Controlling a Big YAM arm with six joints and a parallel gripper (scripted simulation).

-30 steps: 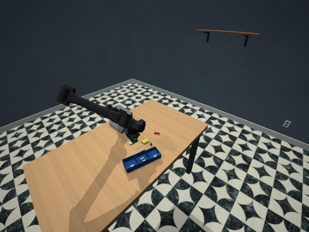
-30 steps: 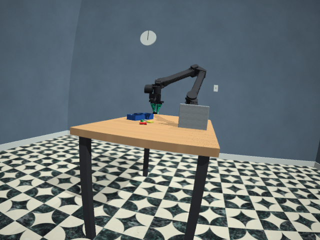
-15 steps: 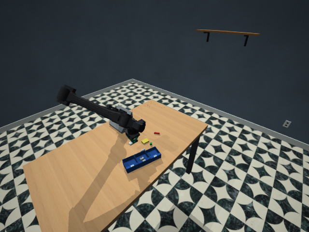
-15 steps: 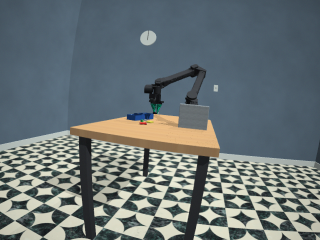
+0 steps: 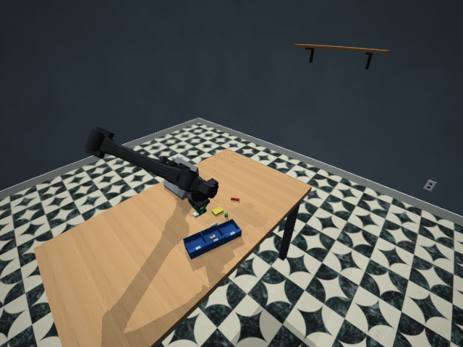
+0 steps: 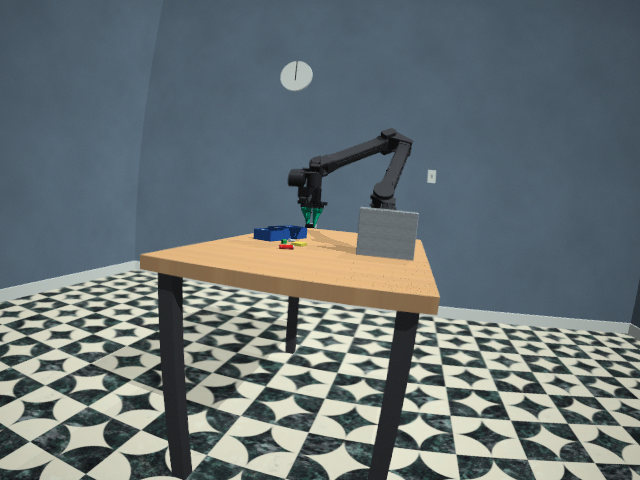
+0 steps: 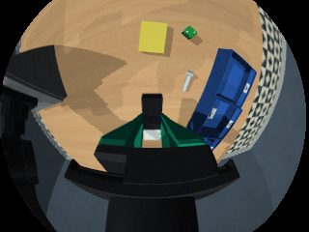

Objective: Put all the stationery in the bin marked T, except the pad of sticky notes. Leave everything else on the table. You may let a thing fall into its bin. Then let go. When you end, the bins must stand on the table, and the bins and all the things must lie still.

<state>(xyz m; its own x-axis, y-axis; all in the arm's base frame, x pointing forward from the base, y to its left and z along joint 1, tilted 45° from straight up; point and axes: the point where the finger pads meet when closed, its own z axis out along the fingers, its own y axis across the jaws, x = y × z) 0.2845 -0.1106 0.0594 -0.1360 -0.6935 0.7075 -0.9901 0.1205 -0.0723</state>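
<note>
Now: hand 13 cm short of the blue bin, 4 cm to the left of it and 5 cm above it. The rest, counted from my hand: sticky notes 1 cm ahead, 11 cm to the left, 7 cm below; white object 12 cm ahead, 4 cm to the right, 5 cm below; black-and-white marker-like item 1 cm to the right.
</note>
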